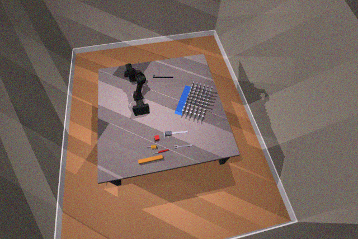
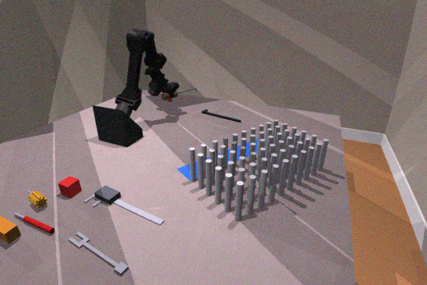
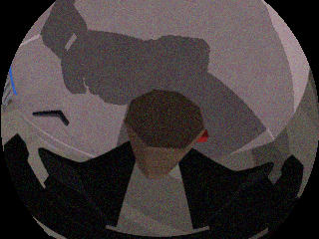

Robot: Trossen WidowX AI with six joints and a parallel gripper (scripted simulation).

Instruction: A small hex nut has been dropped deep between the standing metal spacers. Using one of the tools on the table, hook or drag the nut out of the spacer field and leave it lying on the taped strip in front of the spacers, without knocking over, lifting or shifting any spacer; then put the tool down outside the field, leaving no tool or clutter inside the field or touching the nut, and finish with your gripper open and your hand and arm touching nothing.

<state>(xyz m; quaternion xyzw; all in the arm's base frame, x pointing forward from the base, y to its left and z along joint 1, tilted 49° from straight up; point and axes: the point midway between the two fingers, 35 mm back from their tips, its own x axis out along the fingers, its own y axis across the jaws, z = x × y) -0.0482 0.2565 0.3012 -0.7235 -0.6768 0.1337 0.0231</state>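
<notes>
My gripper tip is now 2 cm short of the brown-handled tool and 10 cm to the right of it. Round my gripper tip: yellow piece 13 cm ahead, 83 cm to the right, 4 cm below; blue taped strip 50 cm ahead, 35 cm to the right, 6 cm below; red cube 18 cm ahead, 75 cm to the right, 4 cm below.
</notes>
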